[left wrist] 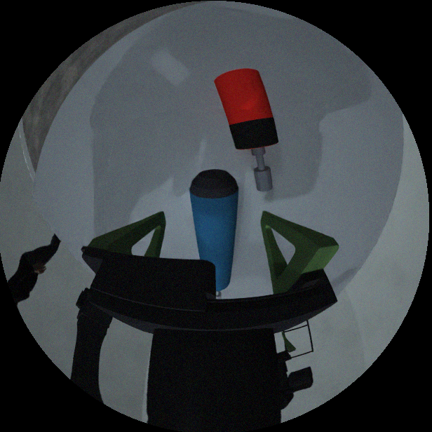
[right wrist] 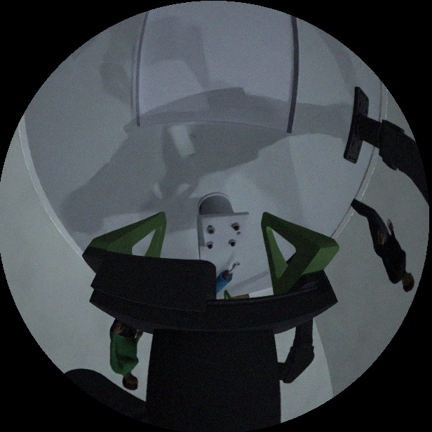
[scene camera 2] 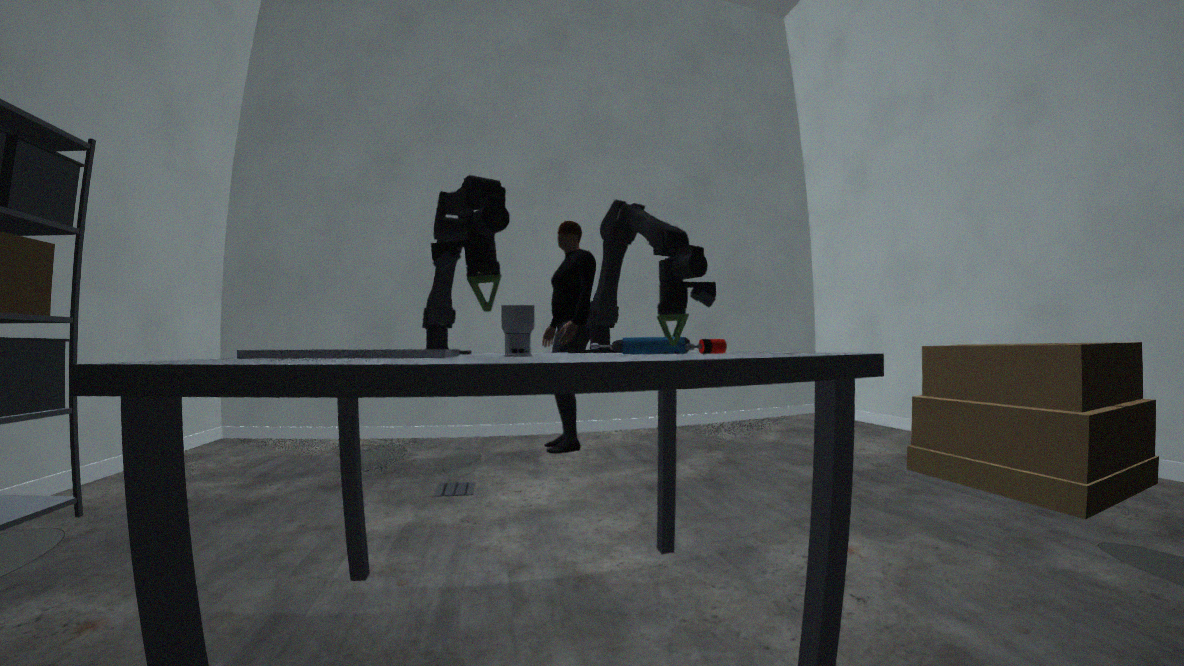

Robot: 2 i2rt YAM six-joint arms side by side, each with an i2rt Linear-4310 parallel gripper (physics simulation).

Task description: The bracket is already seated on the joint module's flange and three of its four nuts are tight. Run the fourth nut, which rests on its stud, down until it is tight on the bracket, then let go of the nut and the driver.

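Frame: origin at the left arm's base, x right, y ahead, z up, level; metres.
Where they show: left gripper, fingertip midpoint: (scene camera 2: 672, 344); right gripper, fingertip midpoint: (scene camera 2: 487, 310); left arm's base, origin of the base link: (scene camera 2: 600, 352).
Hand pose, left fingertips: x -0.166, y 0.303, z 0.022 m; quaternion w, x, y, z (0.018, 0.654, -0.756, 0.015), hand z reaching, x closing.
Things, the pixels of their centre, and the offset from my left fingertips.
- joint module, body centre: (scene camera 2: 517, 339) dy +0.081, dx +0.361, dz +0.015 m
- blue-handled tool, body centre: (scene camera 2: 639, 346) dy -0.007, dx +0.079, dz -0.002 m
- black driver, body centre: (scene camera 2: 704, 346) dy +0.042, dx -0.070, dz -0.005 m
- low grey board, body centre: (scene camera 2: 358, 353) dy +0.147, dx +0.707, dz -0.014 m
The joint module (scene camera 2: 518, 343) stands upright on the table; in the right wrist view the bracket (right wrist: 222, 236) shows four nuts on its plate, but how tight each is cannot be told. My right gripper (scene camera 2: 486, 308) (right wrist: 213, 217) is open and empty, above the module. A blue-handled tool (scene camera 2: 649, 345) (left wrist: 216, 230) (right wrist: 221, 282) with a hooked metal tip lies on the table. My left gripper (scene camera 2: 673, 341) (left wrist: 212, 216) is open, its fingers apart on either side of the blue handle. A red and black driver (scene camera 2: 712, 346) (left wrist: 247, 105) with a grey socket lies beyond the blue tool.
A low grey board (scene camera 2: 347, 354) lies on the left part of the table (scene camera 2: 480, 377). A person in black (scene camera 2: 571, 281) stands behind the table. A shelf rack (scene camera 2: 81, 248) is at the left and stacked boxes (scene camera 2: 1001, 372) are at the right.
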